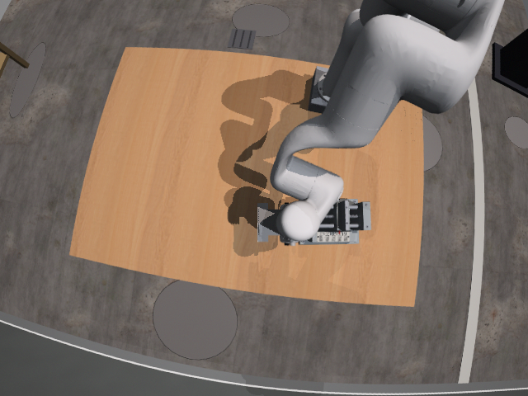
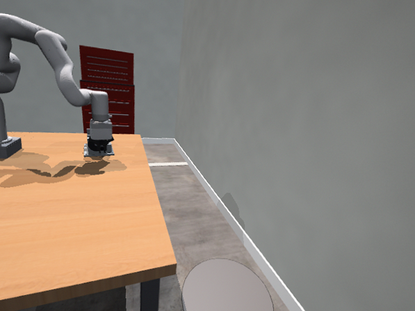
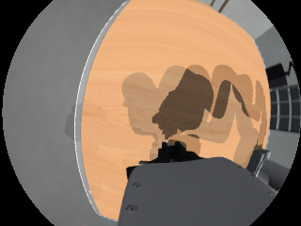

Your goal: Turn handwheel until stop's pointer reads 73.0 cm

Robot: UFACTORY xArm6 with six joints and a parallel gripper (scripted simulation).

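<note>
Right now the black handwheel is 2 cm to the left of my hand and 1 cm behind it. Round my hand: stop: 16 cm to the left, 6 cm behind, 3 cm above.
</note>
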